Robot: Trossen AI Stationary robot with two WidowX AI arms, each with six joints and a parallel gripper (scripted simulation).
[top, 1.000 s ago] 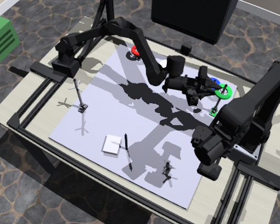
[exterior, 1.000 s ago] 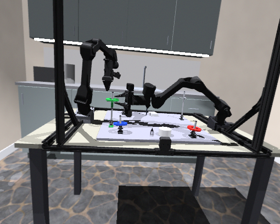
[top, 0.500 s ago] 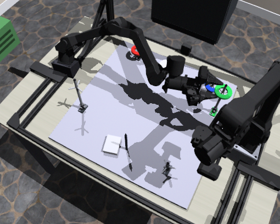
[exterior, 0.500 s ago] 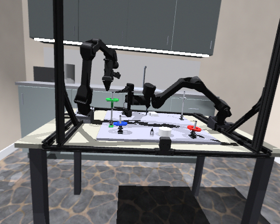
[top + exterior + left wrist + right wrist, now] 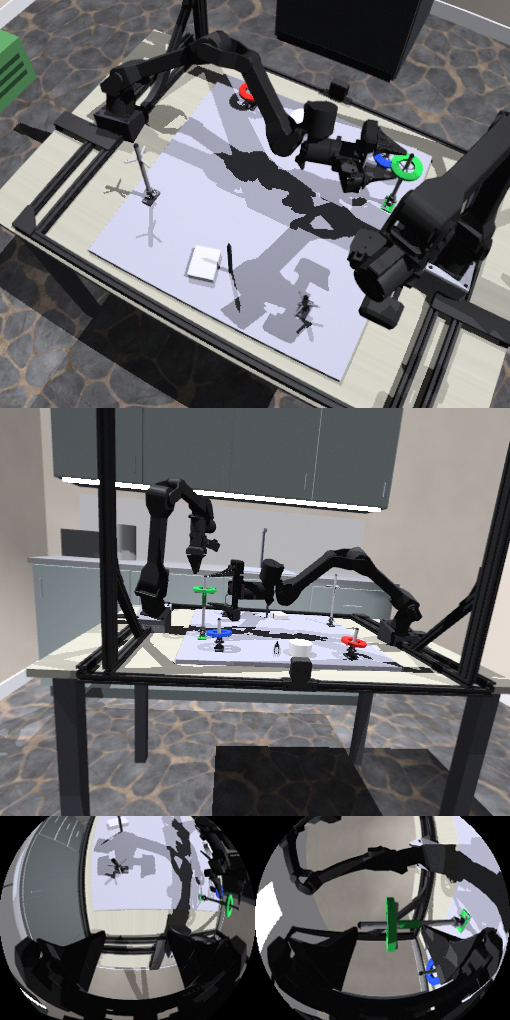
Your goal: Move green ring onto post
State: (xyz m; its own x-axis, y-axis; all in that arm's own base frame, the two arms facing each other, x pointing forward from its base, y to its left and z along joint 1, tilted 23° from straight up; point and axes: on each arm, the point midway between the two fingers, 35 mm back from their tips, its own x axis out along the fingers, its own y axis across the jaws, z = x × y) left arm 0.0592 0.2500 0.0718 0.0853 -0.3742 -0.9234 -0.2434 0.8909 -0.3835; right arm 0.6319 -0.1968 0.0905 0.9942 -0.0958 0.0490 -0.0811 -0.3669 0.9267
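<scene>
Right now my right hand is 1 cm past the green ring and 4 cm to the right of it. Round my right hand: blue ring (11 cm behind, 1 cm to the right, 11 cm below); then small post (33 cm ahead, 2 cm to the right, 10 cm below); then black pen (32 cm ahead, 19 cm to the right, 5 cm below).
</scene>
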